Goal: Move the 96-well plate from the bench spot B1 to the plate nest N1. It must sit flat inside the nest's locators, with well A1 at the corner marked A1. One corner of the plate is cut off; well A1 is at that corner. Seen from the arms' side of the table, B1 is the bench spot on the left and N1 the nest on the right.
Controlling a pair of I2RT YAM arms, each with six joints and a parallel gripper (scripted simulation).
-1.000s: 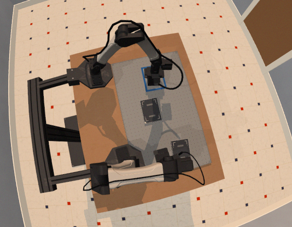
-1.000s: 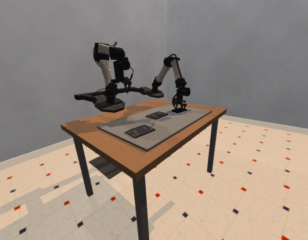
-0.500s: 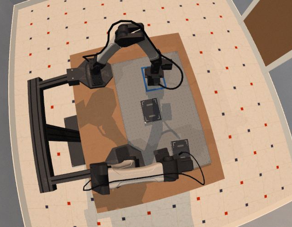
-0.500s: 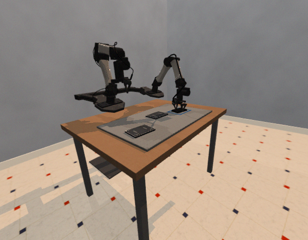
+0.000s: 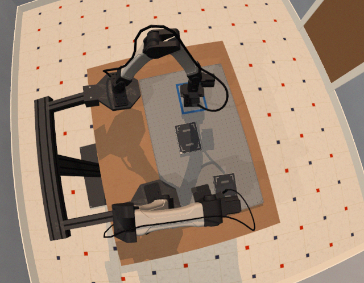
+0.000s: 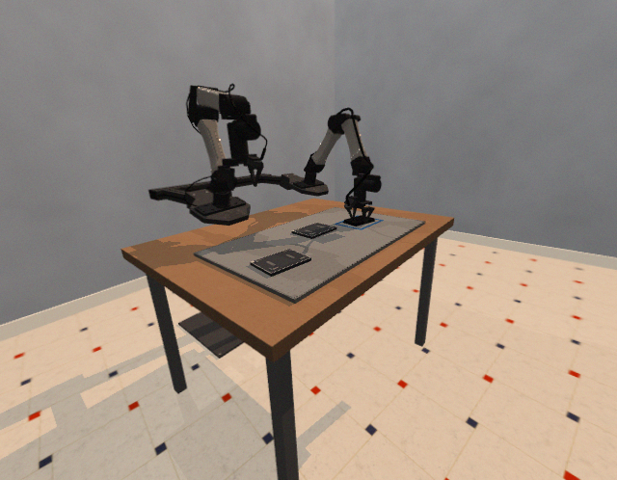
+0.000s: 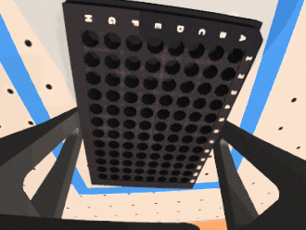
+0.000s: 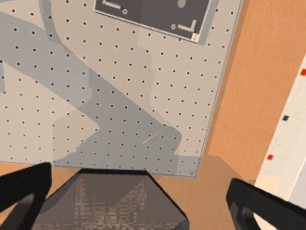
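Observation:
Right now my left hand is 110 mm past the dark nest and 220 mm to the left of it. Also, from my left hand: nest N1: 10 mm behind, 560 mm to the right; then A1 label: 80 mm behind, 620 mm to the right; then black 96-well plate: right at my left hand.

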